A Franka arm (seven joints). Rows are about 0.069 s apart.
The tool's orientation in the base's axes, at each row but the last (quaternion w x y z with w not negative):
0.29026 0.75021 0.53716 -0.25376
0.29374 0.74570 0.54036 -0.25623
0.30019 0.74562 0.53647 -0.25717
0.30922 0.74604 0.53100 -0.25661
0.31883 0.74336 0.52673 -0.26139
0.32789 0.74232 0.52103 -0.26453
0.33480 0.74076 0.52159 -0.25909
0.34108 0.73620 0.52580 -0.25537
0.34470 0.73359 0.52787 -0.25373
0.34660 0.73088 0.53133 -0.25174
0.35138 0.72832 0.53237 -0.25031
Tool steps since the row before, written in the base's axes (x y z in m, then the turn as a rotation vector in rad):
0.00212 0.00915 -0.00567 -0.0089 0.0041 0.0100
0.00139 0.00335 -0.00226 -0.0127 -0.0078 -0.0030
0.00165 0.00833 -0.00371 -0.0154 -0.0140 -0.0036
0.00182 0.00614 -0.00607 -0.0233 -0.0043 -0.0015
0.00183 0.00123 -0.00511 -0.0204 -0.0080 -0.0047
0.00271 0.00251 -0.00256 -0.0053 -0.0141 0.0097
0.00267 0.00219 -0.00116 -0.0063 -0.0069 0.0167
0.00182 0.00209 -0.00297 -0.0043 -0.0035 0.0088
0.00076 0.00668 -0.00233 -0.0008 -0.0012 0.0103
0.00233 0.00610 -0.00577 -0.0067 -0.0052 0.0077
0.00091 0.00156 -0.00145 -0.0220 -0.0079 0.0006
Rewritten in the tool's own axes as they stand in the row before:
0.01058 -0.00123 -0.00264 -0.0068 -0.0079 -0.0093
0.00417 0.00015 -0.00091 -0.0066 -0.0107 0.0085
0.00848 -0.00110 -0.00358 -0.0110 -0.0119 0.0136
0.00876 -0.00092 -0.00050 -0.0087 -0.0214 0.0054
0.00502 0.00043 0.00235 -0.0078 -0.0184 0.0102
0.00425 0.00142 -0.00040 -0.0173 0.0004 0.0048
0.00302 0.00176 -0.00103 -0.0184 -0.0006 -0.0052
0.00401 0.00058 0.00025 -0.0099 -0.0013 -0.0028
0.00596 -0.00120 -0.00370 -0.0086 0.0019 -0.0056
0.00864 -0.00035 -0.00107 -0.0109 -0.0035 -0.0009
0.00229 0.00022 -0.00030 -0.0120 -0.0193 0.0056

